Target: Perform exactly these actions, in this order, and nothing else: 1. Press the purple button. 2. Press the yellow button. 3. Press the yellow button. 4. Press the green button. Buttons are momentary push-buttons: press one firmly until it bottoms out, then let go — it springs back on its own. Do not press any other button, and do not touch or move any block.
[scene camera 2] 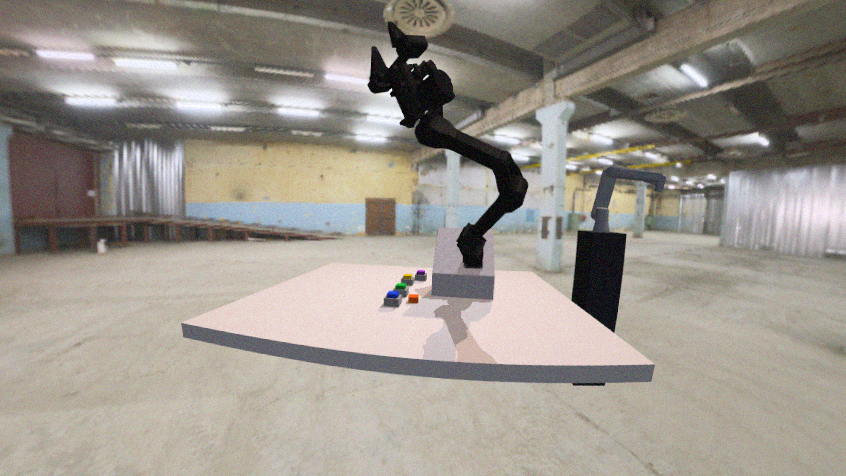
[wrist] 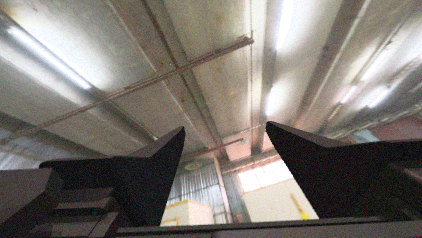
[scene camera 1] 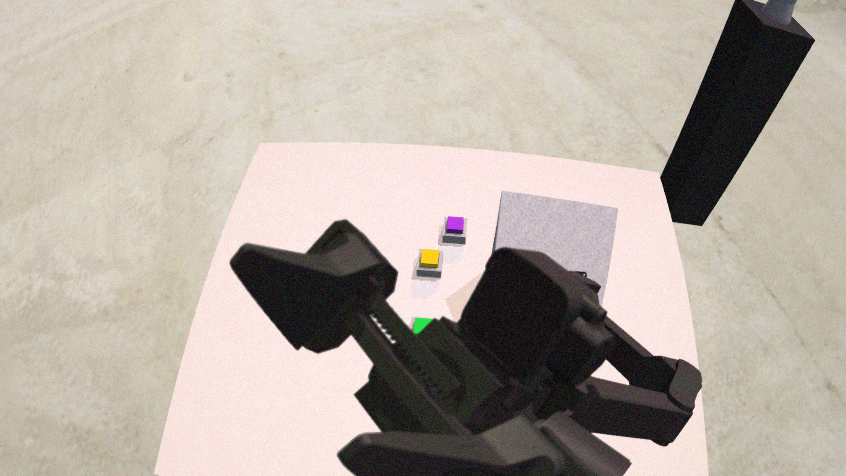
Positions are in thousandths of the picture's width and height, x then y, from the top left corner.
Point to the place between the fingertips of my gripper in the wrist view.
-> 534,536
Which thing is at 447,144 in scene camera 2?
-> My gripper.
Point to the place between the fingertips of my gripper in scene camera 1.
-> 329,709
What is my gripper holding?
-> Nothing.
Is my gripper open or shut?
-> Open.
